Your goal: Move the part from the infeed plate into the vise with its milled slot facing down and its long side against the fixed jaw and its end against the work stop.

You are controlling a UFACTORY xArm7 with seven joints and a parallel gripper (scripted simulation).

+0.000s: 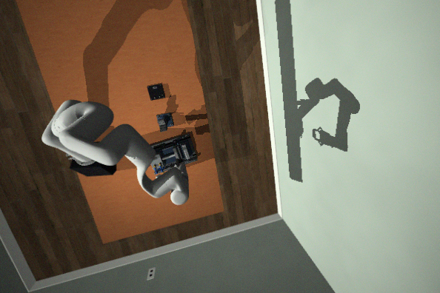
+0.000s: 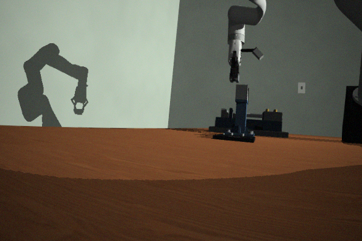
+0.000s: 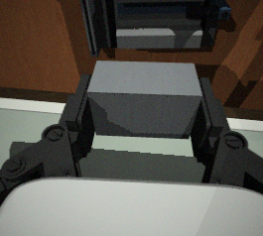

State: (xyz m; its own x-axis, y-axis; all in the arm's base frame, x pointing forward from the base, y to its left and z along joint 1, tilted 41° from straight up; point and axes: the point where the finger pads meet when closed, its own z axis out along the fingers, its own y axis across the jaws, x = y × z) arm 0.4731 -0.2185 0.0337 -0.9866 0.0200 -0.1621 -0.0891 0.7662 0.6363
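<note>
Now: the grey part 20 mm below my hand. From my hand the other things lie so: grey jaw: 30 mm behind, 10 mm to the left, 170 mm below; air cylinder: 160 mm behind, 170 mm below; work stop: 10 mm behind, 60 mm to the left, 160 mm below.
</note>
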